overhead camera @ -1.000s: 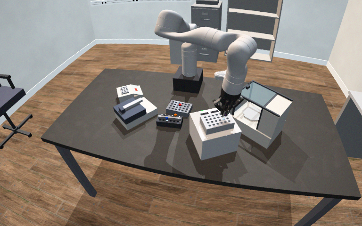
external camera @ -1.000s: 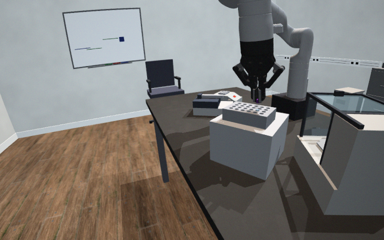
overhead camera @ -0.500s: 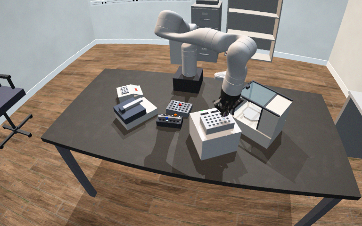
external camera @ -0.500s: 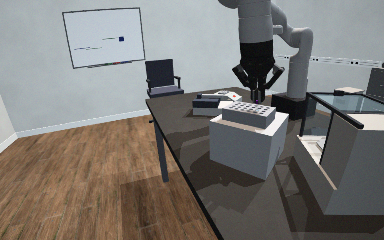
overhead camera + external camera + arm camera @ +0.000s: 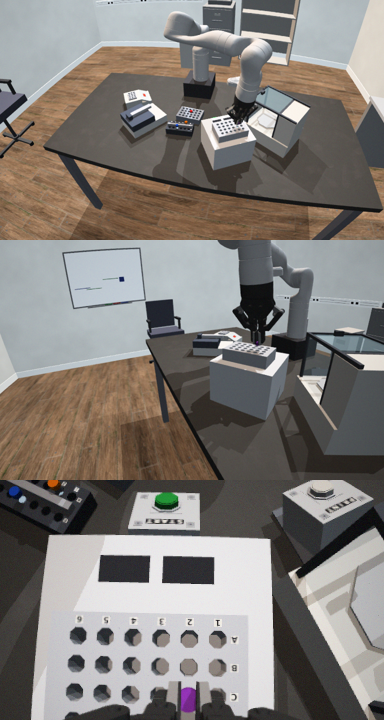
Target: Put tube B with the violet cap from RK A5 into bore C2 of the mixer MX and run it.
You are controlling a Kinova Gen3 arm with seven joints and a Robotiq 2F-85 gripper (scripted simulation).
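My hand is 30 mm to the left of the grey bored block and 50 mm above it. Round my hand: green start key 150 mm behind, 120 mm to the right, 140 mm below; dark magnet block MG 90 mm behind, 280 mm to the right, 190 mm below; red-capped tube 200 mm behind, 250 mm to the right, 180 mm below.
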